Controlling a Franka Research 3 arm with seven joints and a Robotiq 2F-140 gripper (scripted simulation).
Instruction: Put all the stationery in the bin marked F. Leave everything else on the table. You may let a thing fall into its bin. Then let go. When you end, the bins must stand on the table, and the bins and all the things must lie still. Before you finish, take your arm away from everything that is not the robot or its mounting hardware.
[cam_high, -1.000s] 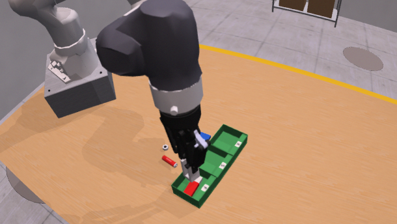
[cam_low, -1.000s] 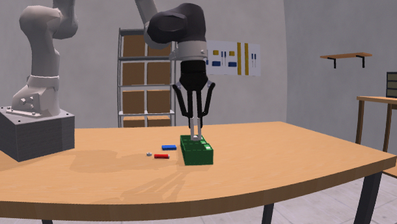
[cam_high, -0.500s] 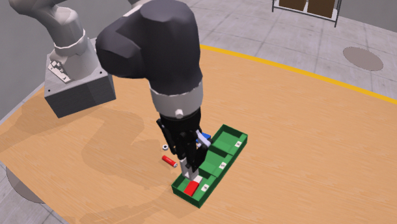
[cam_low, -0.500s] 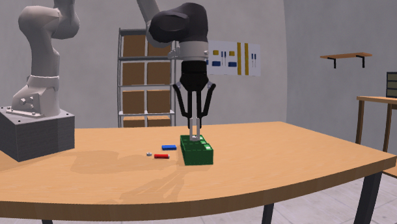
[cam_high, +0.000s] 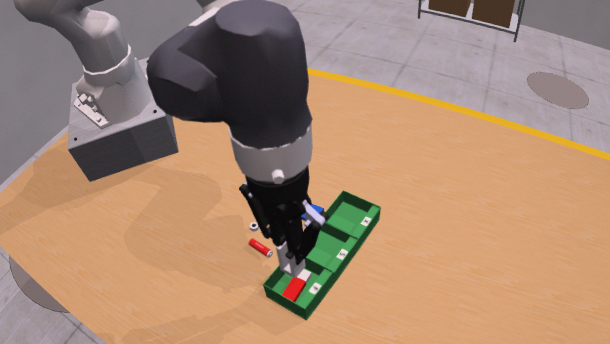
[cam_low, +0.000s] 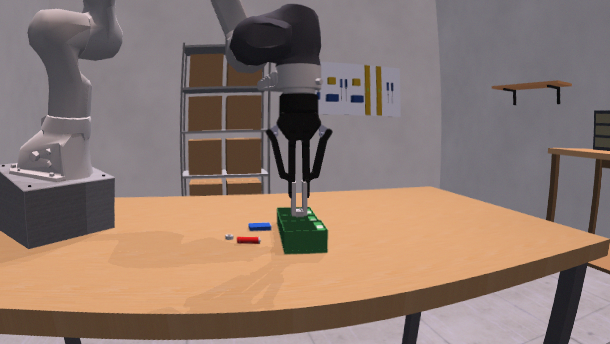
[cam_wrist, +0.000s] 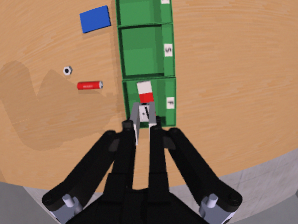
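My gripper is now 90 mm above the eraser. Round my hand: red cylinder: 100 mm behind, 50 mm to the left, 90 mm below; then green three-compartment bin: 20 mm ahead, 80 mm to the left, 80 mm below; then white sharpener-like piece: 30 mm below.
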